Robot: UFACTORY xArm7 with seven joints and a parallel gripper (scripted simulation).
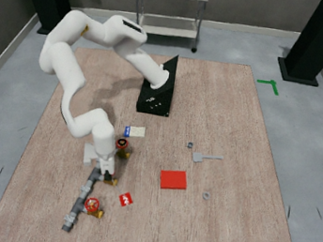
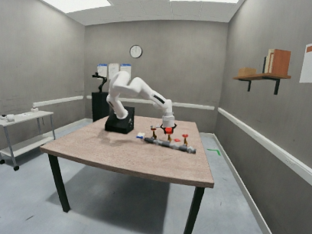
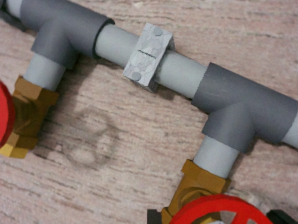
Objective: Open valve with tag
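Now: the red square tag 7 cm ahead of my hand, 9 cm to the left of it and 10 cm below it. From my hand the other things lie so: grey key-shaped tool (21 cm behind, 43 cm to the left, 10 cm below); then white card (28 cm behind, 5 cm to the left, 10 cm below); then red block (6 cm behind, 29 cm to the left, 9 cm below).
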